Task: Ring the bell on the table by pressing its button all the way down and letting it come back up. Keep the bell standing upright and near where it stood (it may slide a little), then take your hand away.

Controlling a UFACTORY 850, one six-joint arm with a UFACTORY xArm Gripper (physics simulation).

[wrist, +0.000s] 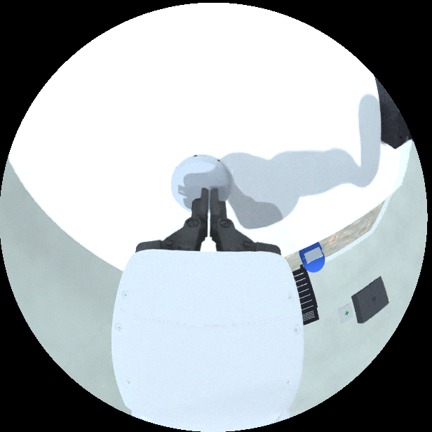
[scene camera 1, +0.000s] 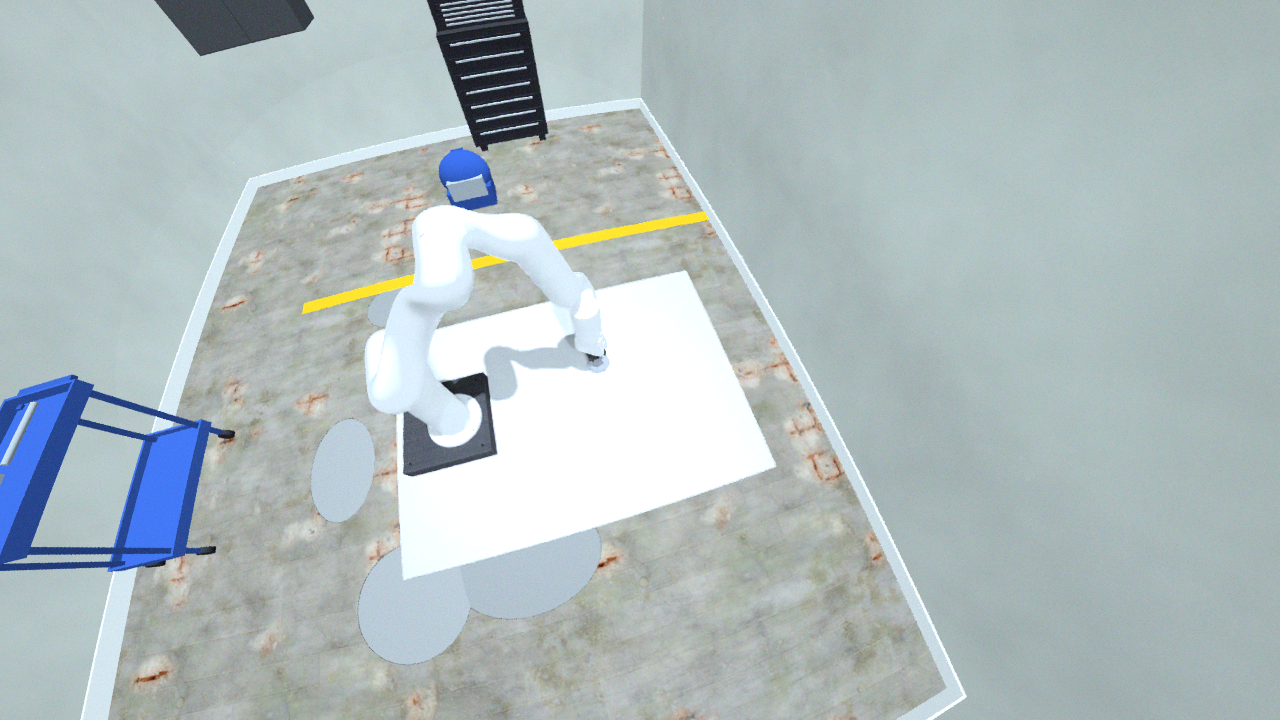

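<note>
A pale, silvery round bell (scene camera 1: 600, 365) (wrist: 200, 167) stands upright on the white table (scene camera 1: 662, 402) (wrist: 125, 100). The arm's shadow falls across its dome. My gripper (scene camera 1: 596, 356) (wrist: 209, 199) is shut, with nothing between its dark fingers. In the wrist view its fingertips overlap the near part of the dome, and in the scene view they are right at the bell's top. The bell's button is hidden behind the fingers, so I cannot tell whether it is pressed or whether the fingertips touch it.
The arm's black base plate (scene camera 1: 474, 456) (wrist: 395, 120) is at the table's left side in the scene view. A blue cart (scene camera 1: 161, 492), a blue helmet-like object (scene camera 1: 463, 168) and a black drawer cabinet (scene camera 1: 496, 80) stand off the table.
</note>
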